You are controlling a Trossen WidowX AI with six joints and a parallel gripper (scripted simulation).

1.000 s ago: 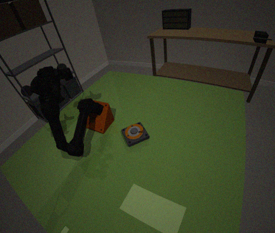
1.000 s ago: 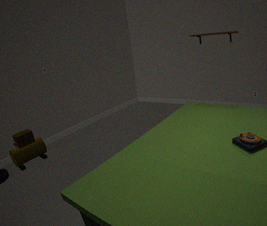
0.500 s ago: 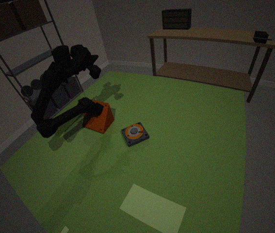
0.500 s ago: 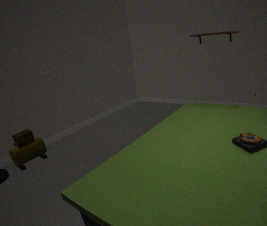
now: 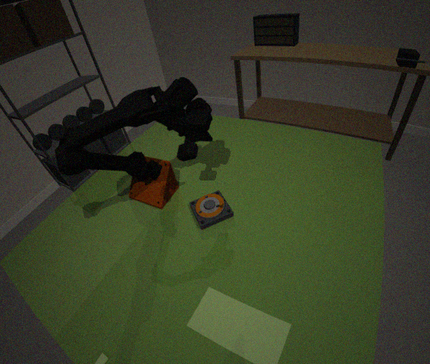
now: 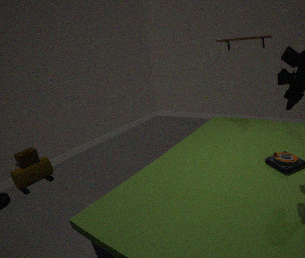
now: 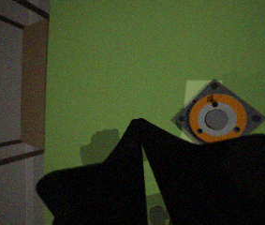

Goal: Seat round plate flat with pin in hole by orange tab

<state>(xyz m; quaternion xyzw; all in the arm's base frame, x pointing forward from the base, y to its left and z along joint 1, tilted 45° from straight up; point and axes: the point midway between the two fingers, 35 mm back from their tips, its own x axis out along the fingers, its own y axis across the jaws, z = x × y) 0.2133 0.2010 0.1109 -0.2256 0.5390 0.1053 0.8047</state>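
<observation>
My gripper tip is now 22 cm above the round plate, 7 cm to the left of it and 3 cm short of it.
</observation>
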